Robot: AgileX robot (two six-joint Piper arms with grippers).
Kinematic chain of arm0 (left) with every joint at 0, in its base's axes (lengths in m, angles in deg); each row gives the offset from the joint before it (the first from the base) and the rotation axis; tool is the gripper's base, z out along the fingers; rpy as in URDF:
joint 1: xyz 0 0 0.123 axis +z
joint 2: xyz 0 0 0 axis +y
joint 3: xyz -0.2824 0 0.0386 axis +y
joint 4: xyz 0.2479 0 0.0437 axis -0.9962 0 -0.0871
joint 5: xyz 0 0 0 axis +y
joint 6: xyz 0.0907 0 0.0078 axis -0.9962 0 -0.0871
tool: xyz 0 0 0 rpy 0 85 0
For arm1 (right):
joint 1: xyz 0 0 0.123 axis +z
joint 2: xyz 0 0 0 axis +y
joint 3: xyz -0.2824 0 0.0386 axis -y
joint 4: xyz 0.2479 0 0.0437 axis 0.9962 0 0.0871
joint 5: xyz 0 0 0 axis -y
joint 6: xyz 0.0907 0 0.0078 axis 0.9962 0 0.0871
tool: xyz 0 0 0 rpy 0 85 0
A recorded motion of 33 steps. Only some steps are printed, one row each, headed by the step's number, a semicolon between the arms.
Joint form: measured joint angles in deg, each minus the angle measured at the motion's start. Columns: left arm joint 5, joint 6, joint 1, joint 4, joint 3, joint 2; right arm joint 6, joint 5, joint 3, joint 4, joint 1, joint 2.
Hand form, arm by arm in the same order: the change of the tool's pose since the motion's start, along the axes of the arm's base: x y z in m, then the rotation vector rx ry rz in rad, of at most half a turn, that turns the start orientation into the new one. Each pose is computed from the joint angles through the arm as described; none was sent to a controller.
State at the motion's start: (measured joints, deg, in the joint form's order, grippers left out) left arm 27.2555 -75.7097 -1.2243 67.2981 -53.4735 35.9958; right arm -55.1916 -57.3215 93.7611 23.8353 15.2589 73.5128
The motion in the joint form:
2: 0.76 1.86 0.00 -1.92 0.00 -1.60; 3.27 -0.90 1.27 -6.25 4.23 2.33
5: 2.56 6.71 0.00 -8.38 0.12 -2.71; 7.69 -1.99 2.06 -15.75 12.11 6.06
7: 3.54 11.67 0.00 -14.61 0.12 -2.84; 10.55 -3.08 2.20 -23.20 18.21 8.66
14: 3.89 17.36 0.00 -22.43 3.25 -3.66; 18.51 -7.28 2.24 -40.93 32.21 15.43
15: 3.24 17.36 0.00 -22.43 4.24 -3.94; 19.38 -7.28 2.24 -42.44 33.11 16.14
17: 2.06 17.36 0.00 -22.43 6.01 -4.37; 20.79 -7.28 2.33 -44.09 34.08 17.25
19: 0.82 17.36 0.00 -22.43 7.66 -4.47; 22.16 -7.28 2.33 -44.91 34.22 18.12
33: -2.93 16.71 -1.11 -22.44 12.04 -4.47; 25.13 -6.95 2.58 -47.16 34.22 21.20
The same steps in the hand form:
2: -0.0090 -0.0002 0.0008 0.0066 -0.0090 -0.0037; 0.0075 0.0141 -0.0077 -0.0674 0.0316 0.0049
5: -0.0141 0.0000 -0.0038 0.0460 0.0239 0.0042; 0.0154 0.0450 -0.0255 -0.1864 0.0713 0.0377
7: -0.0134 0.0017 -0.0083 0.0730 0.0673 0.0274; 0.0165 0.0698 -0.0400 -0.2930 0.0839 0.0665
14: -0.0091 0.0055 -0.0285 0.1093 0.1505 0.0731; 0.0082 0.1304 -0.0779 -0.5587 0.0856 0.1050
15: -0.0083 0.0061 -0.0326 0.1060 0.1554 0.0800; 0.0085 0.1353 -0.0813 -0.5763 0.0801 0.1014
17: -0.0065 0.0072 -0.0401 0.1002 0.1652 0.0926; 0.0097 0.1419 -0.0866 -0.5932 0.0795 0.0928
19: -0.0035 0.0083 -0.0475 0.0946 0.1780 0.1059; 0.0126 0.1450 -0.0913 -0.5982 0.0896 0.0763
33: 0.0044 0.0099 -0.0675 0.0921 0.2058 0.1289; 0.0244 0.1542 -0.1073 -0.6229 0.1122 0.0360

